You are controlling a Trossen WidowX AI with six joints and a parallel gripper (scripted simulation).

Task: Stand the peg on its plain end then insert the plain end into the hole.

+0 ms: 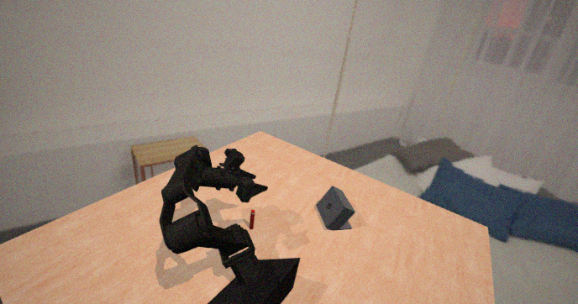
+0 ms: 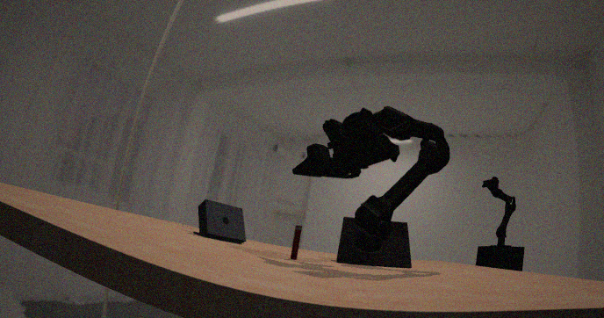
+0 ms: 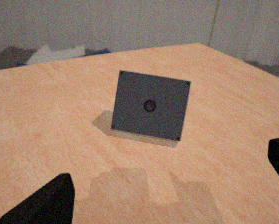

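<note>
My gripper tip is 150 mm above the red peg, 20 mm to the right of it and 10 mm past it. From my gripper tip the other things lie so: sloped panel 250 mm ahead, 180 mm to the right, 150 mm below.
</note>
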